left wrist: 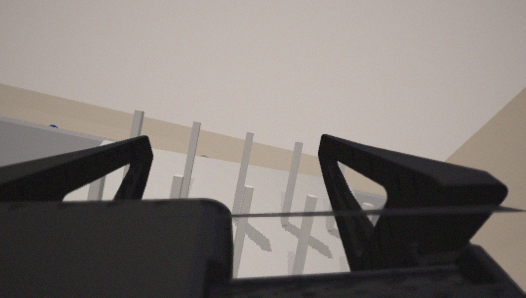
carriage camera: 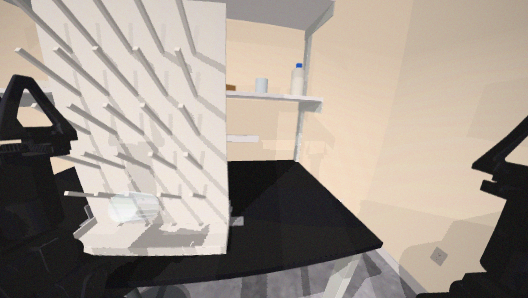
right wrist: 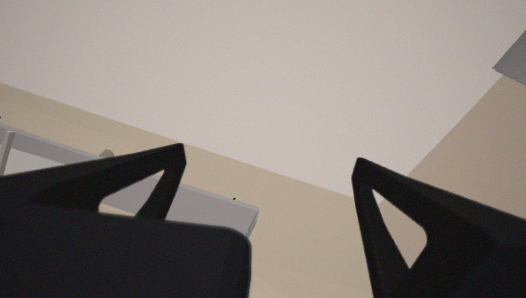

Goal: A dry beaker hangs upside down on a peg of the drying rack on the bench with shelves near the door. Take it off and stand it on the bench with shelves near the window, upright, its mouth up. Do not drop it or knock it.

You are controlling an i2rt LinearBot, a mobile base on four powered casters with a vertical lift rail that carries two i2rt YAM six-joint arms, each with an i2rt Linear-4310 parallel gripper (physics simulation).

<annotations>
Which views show the clear glass beaker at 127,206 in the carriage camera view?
The carriage camera view only.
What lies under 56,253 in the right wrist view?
My right gripper.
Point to a shallow white tray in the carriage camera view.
114,239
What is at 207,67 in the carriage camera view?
A drying rack board.
</annotations>
